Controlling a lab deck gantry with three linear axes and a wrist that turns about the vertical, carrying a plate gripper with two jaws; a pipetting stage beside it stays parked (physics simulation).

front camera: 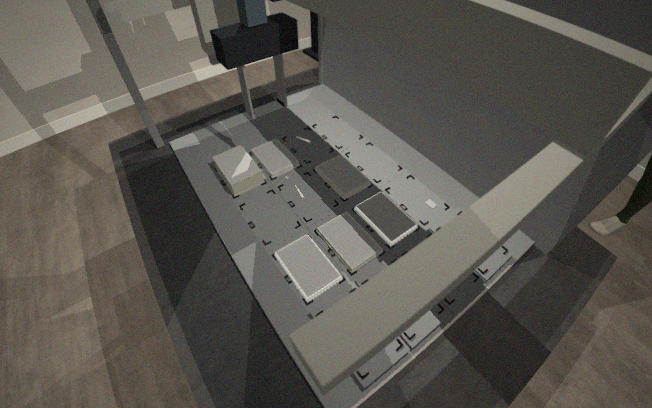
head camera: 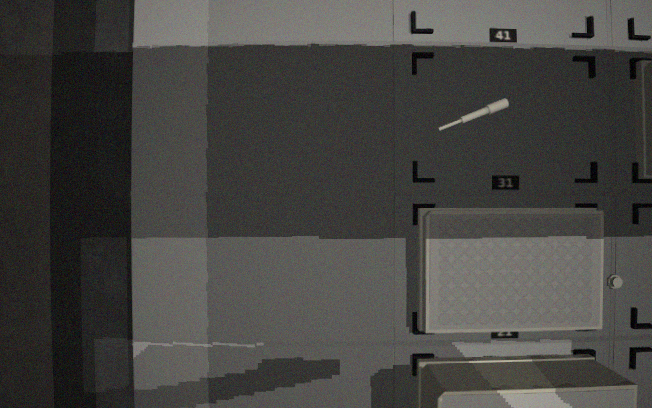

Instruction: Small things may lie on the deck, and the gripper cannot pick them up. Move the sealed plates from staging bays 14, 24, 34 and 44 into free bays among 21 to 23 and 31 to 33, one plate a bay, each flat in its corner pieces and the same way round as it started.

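Where they show: gripper, fingertip midpoint: (front camera: 267,109); robot's base, link origin: (front camera: 215,168).
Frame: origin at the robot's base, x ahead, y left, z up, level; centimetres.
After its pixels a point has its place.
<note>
Sealed plates lie flat in bay 21 (front camera: 272,157) @(x 6.8, y 14.2, z 1.4 cm) (head camera: 515,272) @(x 6.3, y 15.0, z 1.4 cm), bay 32 (front camera: 342,176) @(x 23.6, y 25.1, z 1.4 cm), bay 33 (front camera: 385,217) @(x 39.6, y 25.2, z 1.4 cm) and bay 23 (front camera: 347,241) @(x 39.6, y 14.2, z 1.5 cm) in the front view. The bay 32 plate's edge (head camera: 646,120) @(x 16.6, y 25.6, z 0.7 cm) shows at the head view's right. The bay 21 plate sits among its corner pieces, some partly hidden. My gripper (front camera: 269,111) @(x 6.4, y 15.0, z 16.0 cm) is open, its two jaws apart with no plate between them, beyond the bay 21 plate near the deck's far end. It does not show in the head view. The visible parts of the staging bays show corner pieces without plates; the beam hides the rest.
A tall box (front camera: 237,170) @(x 8.9, y 3.5, z 4.2 cm) (head camera: 535,385) @(x 6.3, y 8.4, z 3.8 cm) stands in bay 11, another plate (front camera: 308,267) @(x 40.0, y 4.1, z 1.4 cm) in bay 13. Pipette tips lie in bay 31 (front camera: 303,139) @(x 4.2, y 25.8, z 0.5 cm) (head camera: 475,114) @(x 4.0, y 25.8, z 0.5 cm) and bay 22 (front camera: 299,191) @(x 20.9, y 13.9, z 0.5 cm). A small cap (head camera: 615,281) @(x 14.4, y 14.0, z 0.4 cm) lies right of bay 21. A beam (front camera: 400,280) @(x 61.7, y -1.9, z 40.0 cm) crosses the near end.
</note>
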